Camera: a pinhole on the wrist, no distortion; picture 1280 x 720 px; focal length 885.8 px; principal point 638.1 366.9 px. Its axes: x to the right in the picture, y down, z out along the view. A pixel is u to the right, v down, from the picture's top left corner.
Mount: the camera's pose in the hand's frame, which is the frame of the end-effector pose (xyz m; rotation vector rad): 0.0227 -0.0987 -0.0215 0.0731 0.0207 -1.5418
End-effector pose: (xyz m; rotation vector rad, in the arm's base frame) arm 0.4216 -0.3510 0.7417 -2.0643 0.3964 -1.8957
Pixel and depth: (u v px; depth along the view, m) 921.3 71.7 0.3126
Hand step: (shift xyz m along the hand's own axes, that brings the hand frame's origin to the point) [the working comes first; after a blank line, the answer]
In the camera's frame: 0.0999 -0.1042 0.3126

-0.0886 -0.2201 0.2809
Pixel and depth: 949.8 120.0 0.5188
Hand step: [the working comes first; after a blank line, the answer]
In the camera's frame: 0.1826 -0.1446 0.5188

-0.1333 -0.3161 0.4803
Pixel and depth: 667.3 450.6 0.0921
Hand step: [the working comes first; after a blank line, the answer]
In the camera's frame: 0.0030 0.0087 0.0921

0.0285 -0.1071 0.0705
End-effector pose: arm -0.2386 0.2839 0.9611 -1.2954 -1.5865 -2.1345
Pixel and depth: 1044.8 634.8 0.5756
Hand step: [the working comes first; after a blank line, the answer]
In the camera's frame: 0.2643 0.1741 0.5756

0.1856 -0.3924 0.5430
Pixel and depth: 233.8 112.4 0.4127
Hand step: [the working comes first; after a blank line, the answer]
In the camera's frame: -0.1884 -0.1186 0.4127

-0.1147 0.0611 0.3974
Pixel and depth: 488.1 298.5 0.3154
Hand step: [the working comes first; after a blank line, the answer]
In the camera's frame: -0.0534 -0.0244 0.3154

-0.0135 -0.0651 0.2955
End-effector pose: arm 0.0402 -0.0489 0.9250 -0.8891 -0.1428 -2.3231
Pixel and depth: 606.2 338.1 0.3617
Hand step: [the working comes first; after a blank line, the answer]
In the camera's frame: -0.0130 -0.0118 0.3617

-0.0012 -0.1079 0.3397
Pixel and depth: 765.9 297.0 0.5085
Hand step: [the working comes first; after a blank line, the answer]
In the camera's frame: 0.0734 -0.0401 0.5085

-0.0318 -0.2037 0.4801
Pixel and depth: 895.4 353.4 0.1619
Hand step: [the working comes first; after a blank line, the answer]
In the camera's frame: 0.0470 -0.0025 0.1619

0.0163 -0.1555 0.1371
